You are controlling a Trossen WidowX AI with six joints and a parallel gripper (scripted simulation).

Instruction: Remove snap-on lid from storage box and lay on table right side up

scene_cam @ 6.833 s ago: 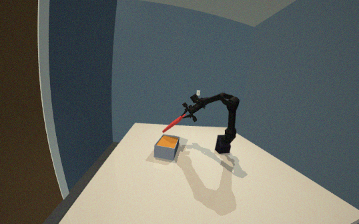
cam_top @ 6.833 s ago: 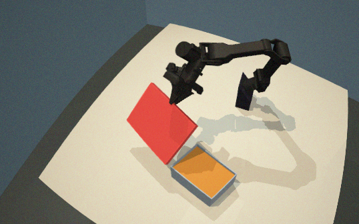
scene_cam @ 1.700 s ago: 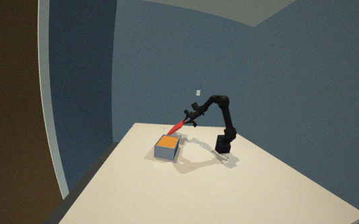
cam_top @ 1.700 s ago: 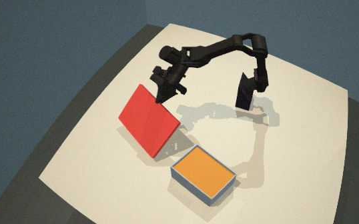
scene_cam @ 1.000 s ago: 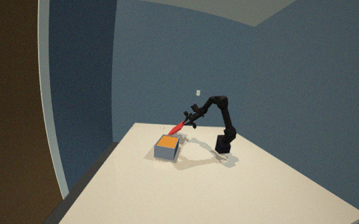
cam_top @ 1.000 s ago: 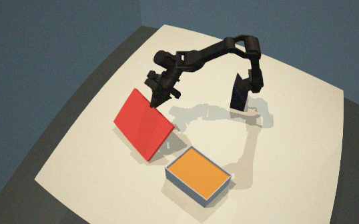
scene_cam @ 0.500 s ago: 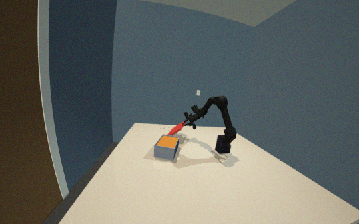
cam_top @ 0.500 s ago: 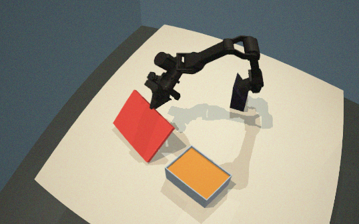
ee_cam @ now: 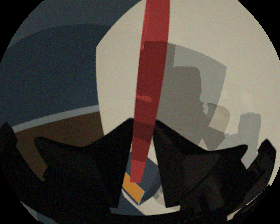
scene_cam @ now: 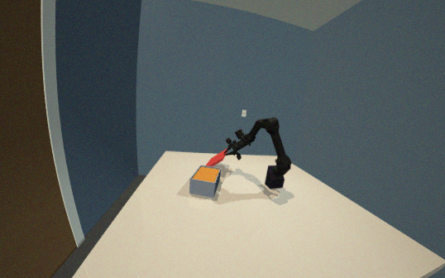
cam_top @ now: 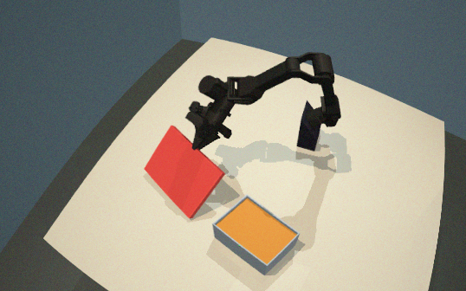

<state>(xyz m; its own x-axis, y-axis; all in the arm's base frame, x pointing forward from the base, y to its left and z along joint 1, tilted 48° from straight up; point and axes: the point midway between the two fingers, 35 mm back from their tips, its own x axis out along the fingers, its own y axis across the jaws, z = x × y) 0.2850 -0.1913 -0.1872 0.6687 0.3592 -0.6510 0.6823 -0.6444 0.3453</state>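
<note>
Right now my gripper tip is 60 mm short of the red lid, 20 mm to the left of it and 50 mm above it. Round my gripper tip: storage box 150 mm ahead, 270 mm to the left, 80 mm below.
</note>
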